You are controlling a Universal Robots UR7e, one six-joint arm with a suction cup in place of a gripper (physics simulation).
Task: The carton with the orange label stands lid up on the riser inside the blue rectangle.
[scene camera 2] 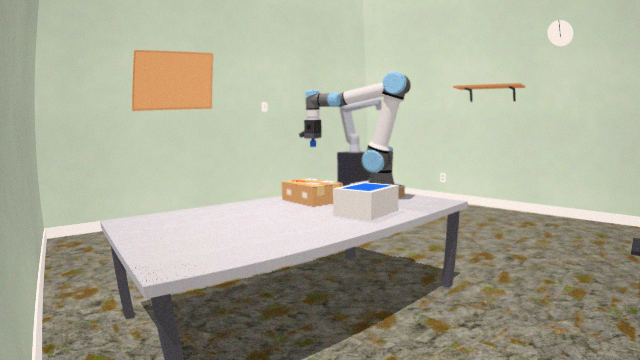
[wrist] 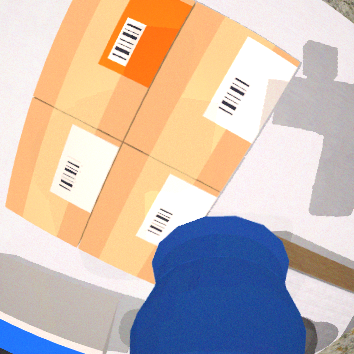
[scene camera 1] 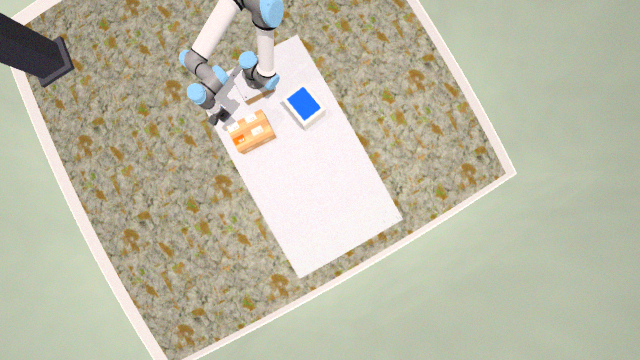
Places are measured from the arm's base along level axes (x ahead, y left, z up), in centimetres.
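Pixels of known places: hand at its tool point: [scene camera 2: 313, 146] [wrist: 220, 273].
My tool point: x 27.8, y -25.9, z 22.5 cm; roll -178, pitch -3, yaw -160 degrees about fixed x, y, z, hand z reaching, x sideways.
Ahead of a thing's pixels: the offset from my tool point to its top centre. Level surfaces: height alone.
The carton with the orange label @[dx +10.7, dy -1.9, dz -19.1 cm] [scene camera 1: 239, 140] [scene camera 2: 289, 197] [wrist: 155, 50] lies label up on the table at one corner of a tight block of cartons. The riser @[dx +7.2, dy +47.9, dz -17.2 cm] [scene camera 1: 314, 120] [scene camera 2: 352, 202] [wrist: 60, 300] is an off-white box beside the block, with a gap between. Its top bears a blue rectangle @[dx +7.2, dy +47.9, dz -17.2 cm] [scene camera 1: 303, 104] [scene camera 2: 366, 187] [wrist: 30, 340] with no carton on it. My gripper, a blue suction cup [scene camera 2: 313, 143] [wrist: 220, 245], is open and carries nothing. It hangs well above the block. In the first scene view the arm's wrist hides the cup.
Other cartons with white barcode labels @[dx +0.5, dy -1.8, dz -19.1 cm] [wrist: 175, 125] adjoin the orange-labelled one. The arm's base plate with a wooden edge [scene camera 1: 260, 96] [scene camera 2: 401, 191] [wrist: 320, 262] is near the block and riser. All stand on the white table @[dz -29.2 cm] [scene camera 1: 320, 200] [scene camera 2: 210, 240]. A dark pedestal [scene camera 2: 350, 167] stands behind.
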